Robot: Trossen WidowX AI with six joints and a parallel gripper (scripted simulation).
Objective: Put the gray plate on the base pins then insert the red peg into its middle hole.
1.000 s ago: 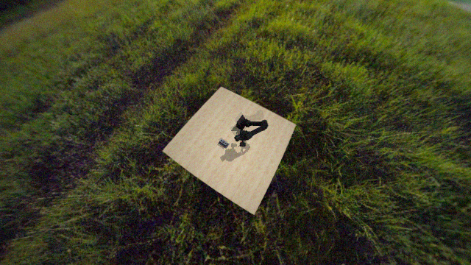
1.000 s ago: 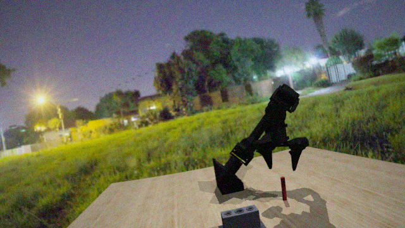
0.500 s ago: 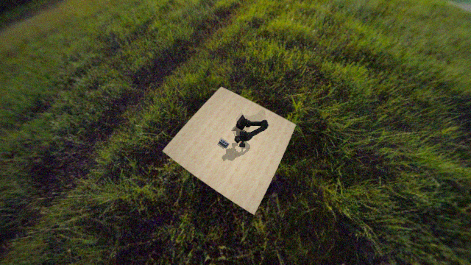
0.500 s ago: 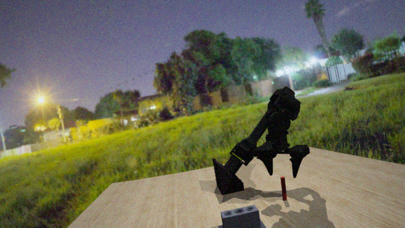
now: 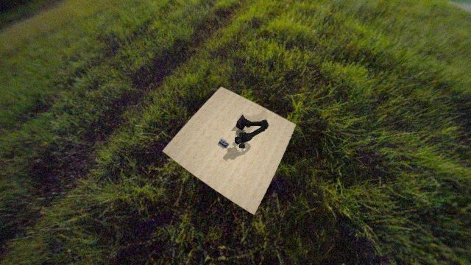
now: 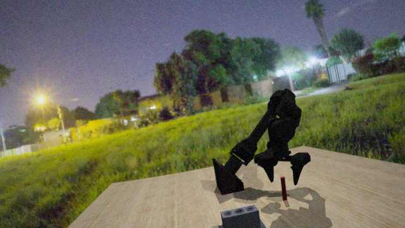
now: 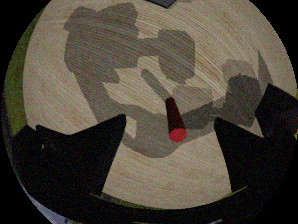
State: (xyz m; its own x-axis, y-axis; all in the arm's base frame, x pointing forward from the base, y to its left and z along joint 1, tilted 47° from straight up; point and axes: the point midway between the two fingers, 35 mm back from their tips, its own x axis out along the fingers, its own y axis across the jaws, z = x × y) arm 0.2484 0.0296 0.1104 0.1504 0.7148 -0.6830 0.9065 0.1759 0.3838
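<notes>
Now: gripper tip 2 cm above the red peg. Round my gripper tip: gray plate 20 cm to the right, 9 cm ahead, 1 cm below.
</notes>
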